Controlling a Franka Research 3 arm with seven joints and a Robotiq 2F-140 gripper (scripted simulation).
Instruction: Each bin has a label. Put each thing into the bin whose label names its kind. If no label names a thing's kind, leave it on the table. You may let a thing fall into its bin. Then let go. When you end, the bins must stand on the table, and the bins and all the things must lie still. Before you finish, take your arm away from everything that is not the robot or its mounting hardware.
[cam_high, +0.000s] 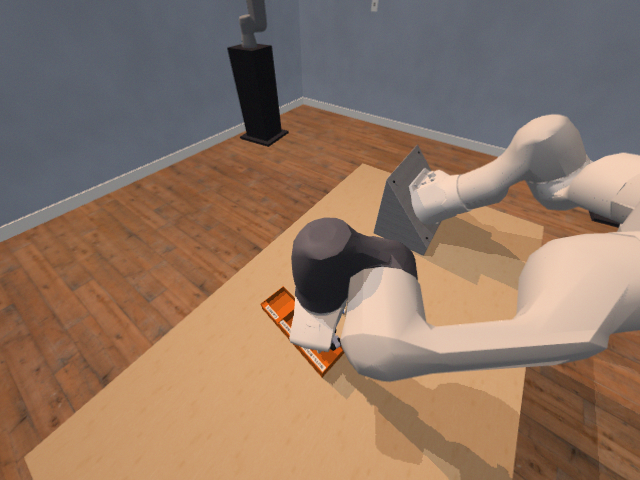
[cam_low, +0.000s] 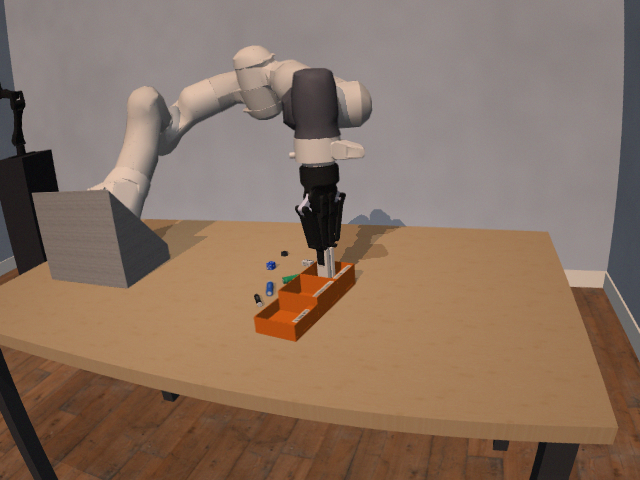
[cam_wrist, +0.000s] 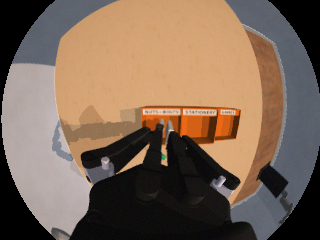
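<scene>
Right now my hand is 150 mm past the blue cube, 110 mm to the right of it and 50 mm above it. Also, from my hand: black cylinder 130 mm behind, 60 mm to the right, 60 mm below; green battery 80 mm behind, 40 mm to the left, 50 mm below; blue cylinder 120 mm behind, 10 mm to the right, 50 mm below.
</scene>
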